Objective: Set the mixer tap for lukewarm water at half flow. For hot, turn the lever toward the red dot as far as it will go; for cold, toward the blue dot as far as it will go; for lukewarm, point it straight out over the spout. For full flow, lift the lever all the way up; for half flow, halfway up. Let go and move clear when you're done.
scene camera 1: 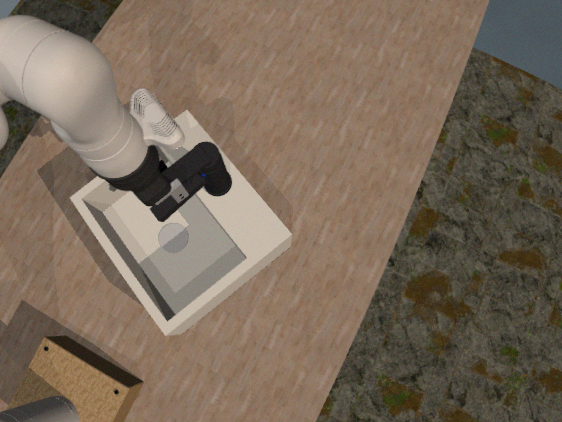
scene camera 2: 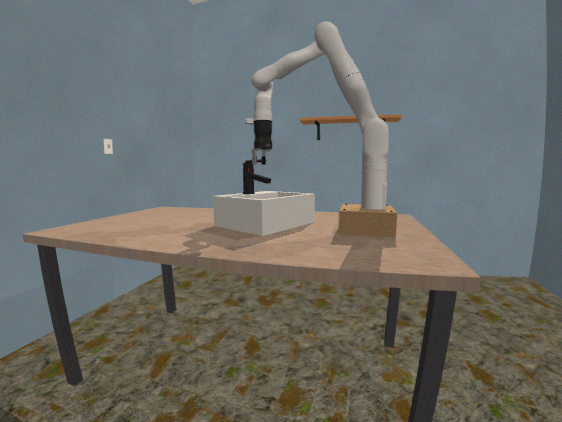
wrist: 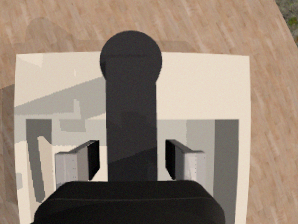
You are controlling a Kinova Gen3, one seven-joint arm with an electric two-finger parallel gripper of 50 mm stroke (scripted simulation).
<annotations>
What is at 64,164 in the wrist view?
The gripper.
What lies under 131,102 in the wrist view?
A lever.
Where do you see a white sink basin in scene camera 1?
175,268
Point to a lever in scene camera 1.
193,162
</annotations>
